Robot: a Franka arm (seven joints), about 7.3 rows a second.
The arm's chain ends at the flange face. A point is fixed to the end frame.
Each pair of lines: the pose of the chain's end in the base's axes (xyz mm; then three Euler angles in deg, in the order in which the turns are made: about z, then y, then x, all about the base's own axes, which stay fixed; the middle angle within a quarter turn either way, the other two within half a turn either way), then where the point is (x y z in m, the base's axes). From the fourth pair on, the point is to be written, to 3 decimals.
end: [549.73, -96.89, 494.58, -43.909, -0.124, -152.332]
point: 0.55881 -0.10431 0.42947
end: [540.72, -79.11, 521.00, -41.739, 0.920, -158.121]
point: 0.54939 -0.09342 0.45699
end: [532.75, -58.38, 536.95, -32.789, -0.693, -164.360]
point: 0.53402 -0.08025 0.47452
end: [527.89, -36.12, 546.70, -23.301, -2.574, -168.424]
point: 0.521 -0.062 0.486
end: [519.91, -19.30, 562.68, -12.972, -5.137, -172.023]
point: 0.504 -0.048 0.505
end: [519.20, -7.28, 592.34, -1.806, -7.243, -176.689]
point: 0.495 -0.038 0.539
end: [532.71, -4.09, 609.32, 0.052, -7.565, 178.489]
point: 0.507 -0.038 0.559
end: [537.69, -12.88, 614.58, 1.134, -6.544, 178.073]
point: 0.512 -0.047 0.564
